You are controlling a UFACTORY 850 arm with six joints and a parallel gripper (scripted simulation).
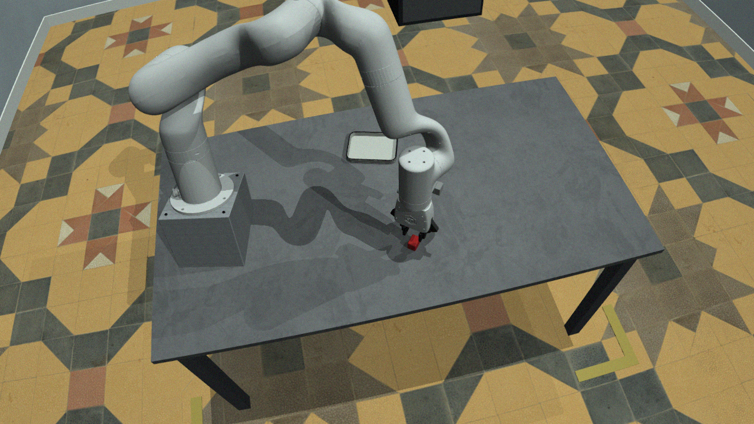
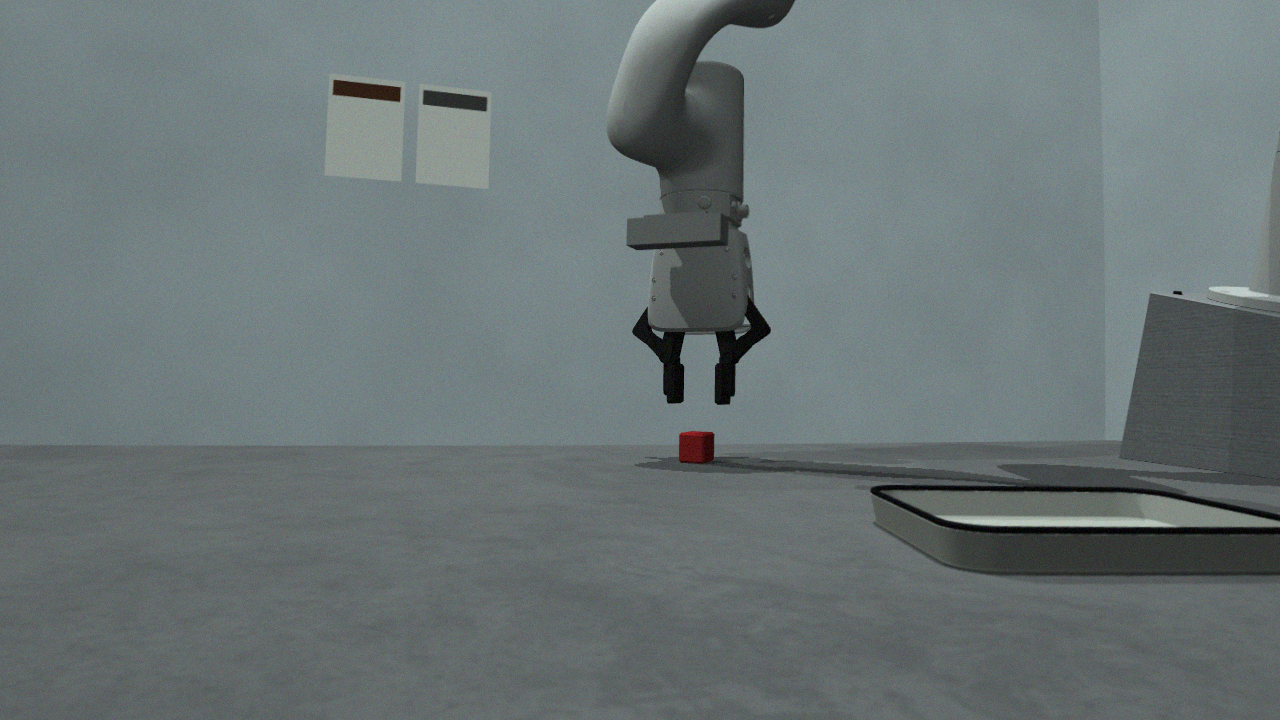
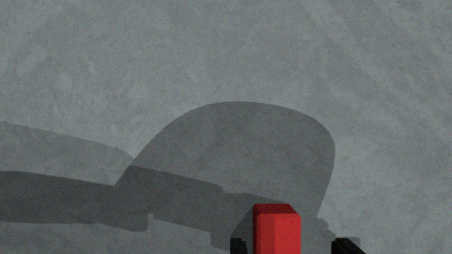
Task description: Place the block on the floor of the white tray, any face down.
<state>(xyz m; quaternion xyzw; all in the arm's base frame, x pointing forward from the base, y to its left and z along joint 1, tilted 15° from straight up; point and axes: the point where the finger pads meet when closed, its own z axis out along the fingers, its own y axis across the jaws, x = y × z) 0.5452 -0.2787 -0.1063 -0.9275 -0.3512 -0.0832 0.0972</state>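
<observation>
Now: the red block 6 cm below my hand. The rest, counted from my hand: white tray (2 cm ahead, 41 cm to the left, 6 cm below).
</observation>
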